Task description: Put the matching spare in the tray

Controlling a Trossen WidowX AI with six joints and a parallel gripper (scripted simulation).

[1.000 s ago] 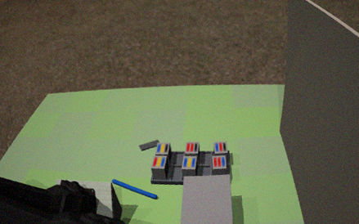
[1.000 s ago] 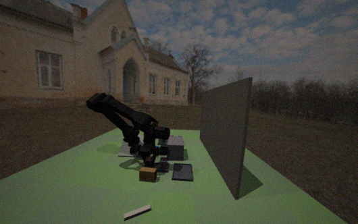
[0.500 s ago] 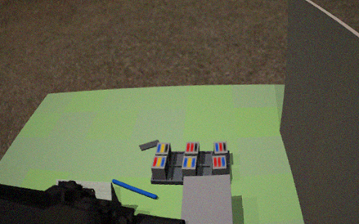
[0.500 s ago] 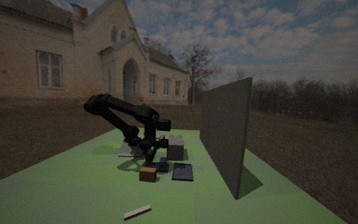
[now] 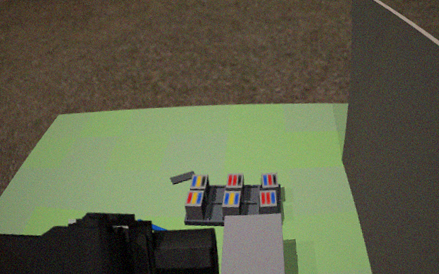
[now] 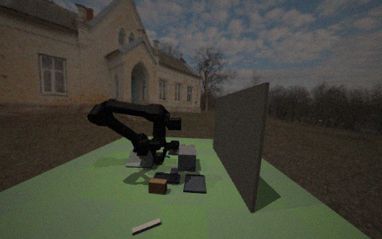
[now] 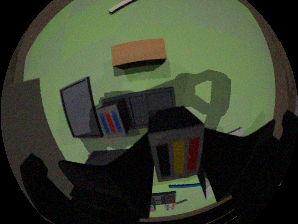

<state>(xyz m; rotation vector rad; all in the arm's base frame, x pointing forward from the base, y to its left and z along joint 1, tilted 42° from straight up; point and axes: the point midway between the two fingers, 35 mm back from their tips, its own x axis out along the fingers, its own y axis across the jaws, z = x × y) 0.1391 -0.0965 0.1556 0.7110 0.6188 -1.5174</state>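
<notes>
Right now my gripper tip is 180 mm short of the dark tray, 40 mm to the left of it and 90 mm above it. The rest, counted from my gripper tip: brown box 10 mm ahead, 90 mm to the right, 70 mm below; white bar 10 mm ahead, 250 mm to the right, 90 mm below; grey box 140 mm ahead, 160 mm to the left, 40 mm below.
</notes>
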